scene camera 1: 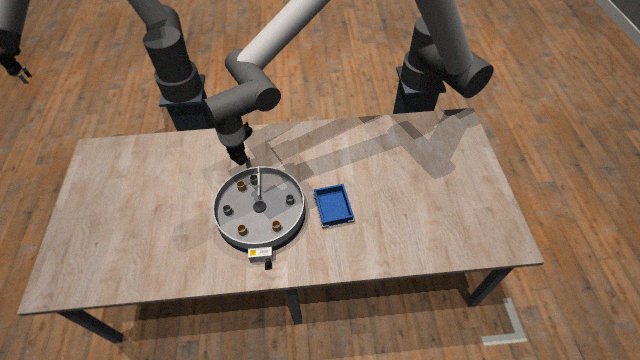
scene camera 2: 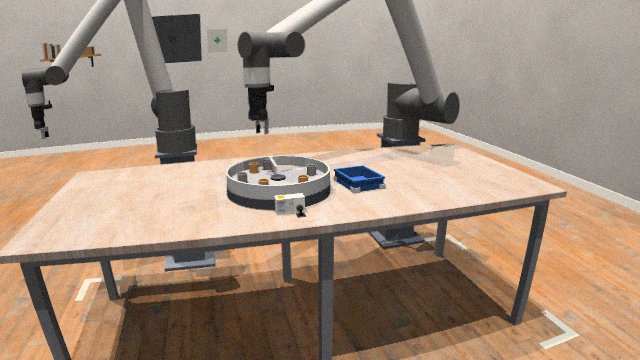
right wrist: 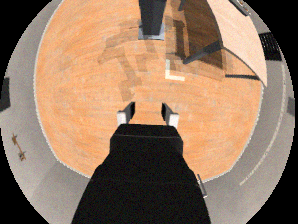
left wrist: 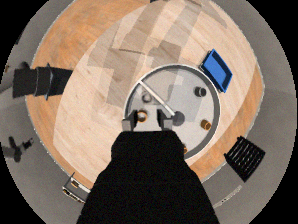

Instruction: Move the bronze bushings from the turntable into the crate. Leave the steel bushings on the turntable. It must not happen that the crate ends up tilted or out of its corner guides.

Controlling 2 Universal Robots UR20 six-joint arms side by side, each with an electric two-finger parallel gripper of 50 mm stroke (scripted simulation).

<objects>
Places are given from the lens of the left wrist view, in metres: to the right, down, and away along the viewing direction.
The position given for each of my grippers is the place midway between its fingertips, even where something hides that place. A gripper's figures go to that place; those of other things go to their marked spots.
my left gripper [left wrist: 147, 114]: 0.00, 0.00, 0.17
blue crate [left wrist: 219, 69]: 0.40, -0.24, 0.32
turntable [left wrist: 174, 86]: 0.10, -0.10, 0.31
The marked spots on the blue crate and the turntable are 0.33 m apart.
</objects>
